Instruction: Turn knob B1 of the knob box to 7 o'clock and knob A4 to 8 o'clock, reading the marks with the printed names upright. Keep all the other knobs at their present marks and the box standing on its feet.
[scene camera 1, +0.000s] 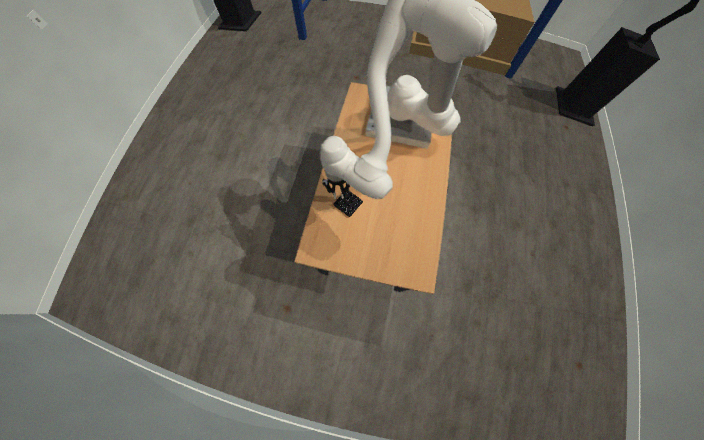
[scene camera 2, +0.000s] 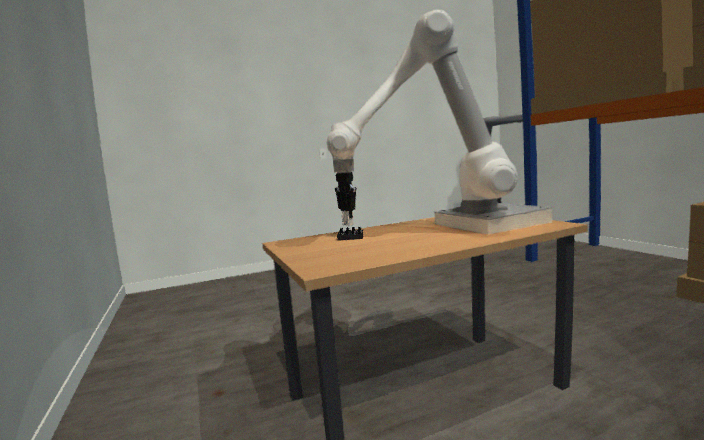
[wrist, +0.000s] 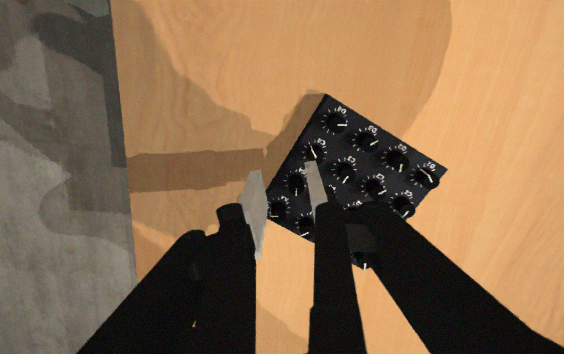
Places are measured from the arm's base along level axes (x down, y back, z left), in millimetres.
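Pixels of known places: gripper, fingertip midpoint: (scene camera 1: 338, 196) (scene camera 2: 348, 225) (wrist: 285, 184); arm's base, origin of the base link: (scene camera 1: 398, 116) (scene camera 2: 479, 210).
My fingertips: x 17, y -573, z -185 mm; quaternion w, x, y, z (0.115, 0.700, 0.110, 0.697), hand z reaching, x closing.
Note:
For each thing: its top centre in the pictures, then the offset to it from my fingertips. Level surfaces: height alone.
- black knob box, middle of its top: (wrist: 352, 200) (scene camera 2: 350, 228) (scene camera 1: 348, 201) dx +8, dy -9, dz +51 mm
- Knob A4, middle of its top: (wrist: 277, 216) dx +9, dy -30, dz -2 mm
- B4, middle of its top: (wrist: 296, 188) dx +8, dy -5, dz +8 mm
- A3, middle of its top: (wrist: 307, 232) dx +8, dy -40, dz +23 mm
- wooden table, its level: dx +47 mm
The black knob box (scene camera 1: 347, 203) (scene camera 2: 350, 234) (wrist: 360, 160) stands upright on the table, turned at an angle in the wrist view, its printed names roughly upside down there. Knob A4 (wrist: 277, 210) shows at the box's lower left corner, its white line at the knob's lower left edge. Knob B1 is hidden behind the right-hand finger in the wrist view. My gripper (scene camera 1: 337, 195) (scene camera 2: 347, 220) (wrist: 285, 184) points down above the box. Its fingers stand a little apart with nothing between them; in the wrist view B4 and A4 show between or beside the pads.
Knobs C4 (wrist: 314, 151), B4 (wrist: 296, 184) and A3 (wrist: 306, 226) are close to the fingers in the wrist view. The wooden table (scene camera 1: 394, 223) (scene camera 2: 415, 249) has its long edge left of the box. The arm's base plate (scene camera 2: 493, 222) stands at the table's other end.

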